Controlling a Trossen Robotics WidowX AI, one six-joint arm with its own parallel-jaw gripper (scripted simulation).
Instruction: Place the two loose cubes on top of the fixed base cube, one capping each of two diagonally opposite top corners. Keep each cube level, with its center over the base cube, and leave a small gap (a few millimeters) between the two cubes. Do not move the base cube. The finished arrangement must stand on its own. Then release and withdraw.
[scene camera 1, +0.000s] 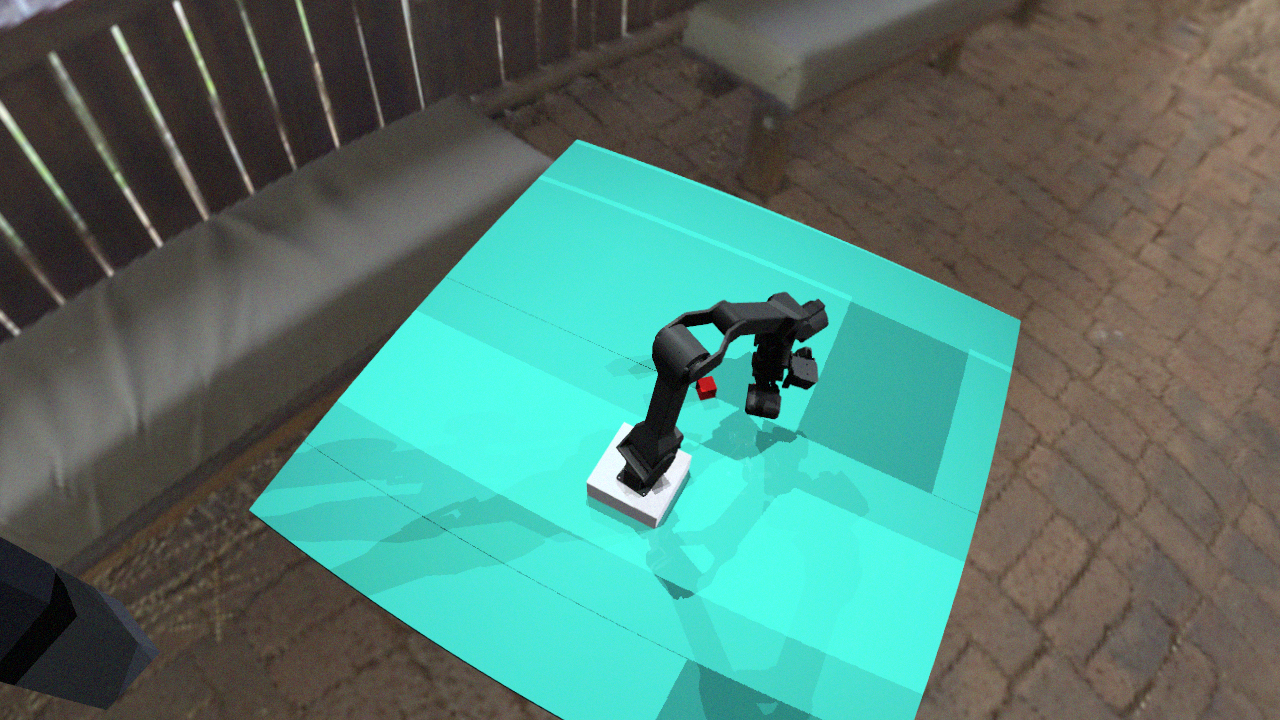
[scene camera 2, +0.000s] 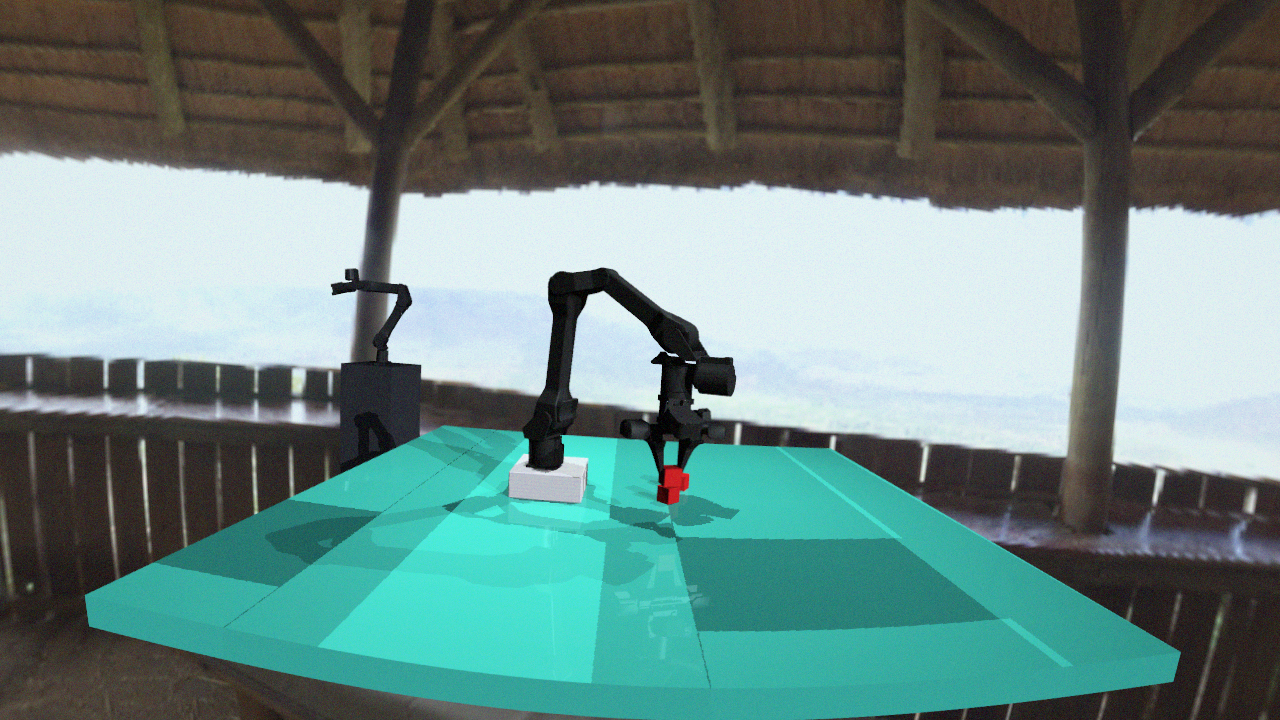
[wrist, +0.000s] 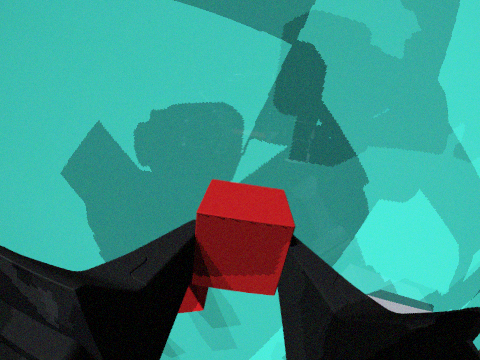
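Labels:
A red cube (wrist: 243, 232) is what I am holding, and it is my gripper (scene camera 2: 670, 475) that carries it.

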